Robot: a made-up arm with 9 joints. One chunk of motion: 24 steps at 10 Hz.
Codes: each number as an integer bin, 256 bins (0 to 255) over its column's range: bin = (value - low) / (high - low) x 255, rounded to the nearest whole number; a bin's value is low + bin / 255 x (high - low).
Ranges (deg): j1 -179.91..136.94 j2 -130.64..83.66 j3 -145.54..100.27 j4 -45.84..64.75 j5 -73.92..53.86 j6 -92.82..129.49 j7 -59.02..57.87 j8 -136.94..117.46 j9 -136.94..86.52
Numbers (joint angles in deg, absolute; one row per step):
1: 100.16 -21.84 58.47 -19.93 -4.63 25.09 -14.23 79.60 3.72
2: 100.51 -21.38 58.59 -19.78 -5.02 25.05 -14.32 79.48 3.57
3: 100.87 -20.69 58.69 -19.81 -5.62 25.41 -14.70 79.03 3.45
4: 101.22 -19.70 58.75 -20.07 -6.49 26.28 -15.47 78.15 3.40
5: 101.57 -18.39 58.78 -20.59 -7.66 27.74 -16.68 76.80 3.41
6: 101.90 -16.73 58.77 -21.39 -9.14 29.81 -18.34 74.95 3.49
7: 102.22 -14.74 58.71 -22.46 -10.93 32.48 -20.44 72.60 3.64
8: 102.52 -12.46 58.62 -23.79 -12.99 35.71 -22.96 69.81 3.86
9: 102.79 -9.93 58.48 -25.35 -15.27 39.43 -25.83 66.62 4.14
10: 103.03 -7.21 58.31 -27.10 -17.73 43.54 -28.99 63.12 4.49
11: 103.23 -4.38 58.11 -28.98 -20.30 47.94 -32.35 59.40 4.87
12: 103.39 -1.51 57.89 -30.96 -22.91 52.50 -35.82 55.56 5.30
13: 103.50 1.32 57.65 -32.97 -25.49 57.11 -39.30 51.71 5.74
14: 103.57 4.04 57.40 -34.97 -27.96 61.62 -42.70 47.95 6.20
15: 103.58 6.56 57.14 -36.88 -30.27 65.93 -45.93 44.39 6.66
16: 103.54 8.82 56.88 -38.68 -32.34 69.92 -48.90 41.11 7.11
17: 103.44 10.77 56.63 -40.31 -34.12 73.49 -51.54 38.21 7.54
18: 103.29 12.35 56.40 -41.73 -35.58 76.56 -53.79 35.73 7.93
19: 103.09 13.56 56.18 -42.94 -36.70 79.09 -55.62 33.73 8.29
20: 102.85 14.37 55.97 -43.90 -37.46 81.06 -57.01 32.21 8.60
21: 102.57 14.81 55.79 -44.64 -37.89 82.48 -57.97 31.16 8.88
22: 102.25 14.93 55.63 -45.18 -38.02 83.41 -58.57 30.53 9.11
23: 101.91 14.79 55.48 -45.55 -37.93 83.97 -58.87 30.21 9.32
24: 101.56 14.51 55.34 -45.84 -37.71 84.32 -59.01 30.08 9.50
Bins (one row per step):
1: 225 129 212 60 138 135 98 217 161
2: 226 130 212 60 137 135 98 217 160
3: 226 131 212 60 136 136 97 216 160
4: 226 132 212 59 135 137 95 216 160
5: 227 134 212 58 132 138 92 214 160
6: 227 136 212 56 129 141 89 212 160
7: 227 138 212 54 126 144 84 210 160
8: 227 141 212 51 122 147 79 207 161
9: 228 144 212 47 117 152 72 204 161
10: 228 147 211 43 112 156 66 201 161
11: 228 150 211 39 107 161 58 197 162
12: 228 154 211 34 102 167 51 193 162
13: 228 157 211 30 97 172 43 189 163
14: 228 160 211 25 92 177 36 185 163
15: 228 163 210 21 87 182 29 182 164
16: 228 166 210 17 83 187 22 178 164
17: 228 168 210 13 79 191 16 176 165
18: 228 170 209 9 77 194 11 173 165
19: 228 172 209 7 74 197 7 171 166
20: 228 173 209 4 73 199 4 170 166
21: 227 173 209 3 72 201 2 168 166
22: 227 173 209 2 72 202 1 168 167
23: 227 173 209 1 72 203 0 168 167
24: 227 173 208 0 72 203 0 167 167

